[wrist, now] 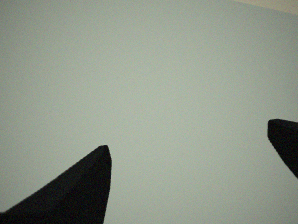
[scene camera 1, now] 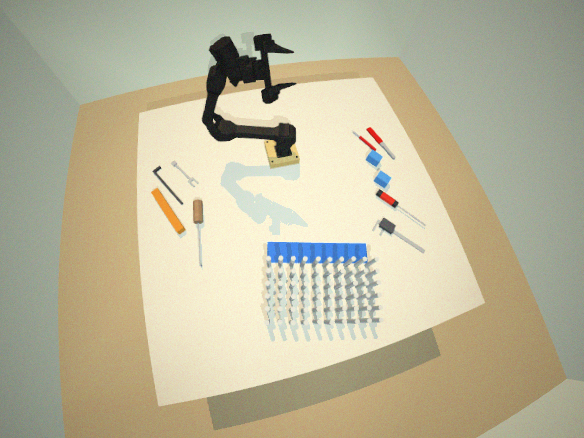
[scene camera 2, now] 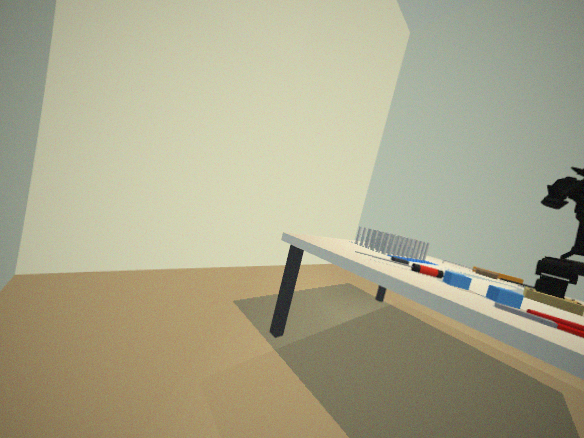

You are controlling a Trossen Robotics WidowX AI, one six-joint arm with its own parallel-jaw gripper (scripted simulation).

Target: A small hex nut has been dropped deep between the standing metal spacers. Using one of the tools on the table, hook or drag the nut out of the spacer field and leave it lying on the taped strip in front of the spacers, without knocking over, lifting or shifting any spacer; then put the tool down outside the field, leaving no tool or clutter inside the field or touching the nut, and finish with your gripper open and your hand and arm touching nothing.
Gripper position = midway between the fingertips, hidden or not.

Note:
My gripper (scene camera 1: 294, 68) is open, holding nothing. Further things: a blue taped strip (scene camera 1: 274, 249).
My gripper shows as well in the wrist view (wrist: 187, 140).

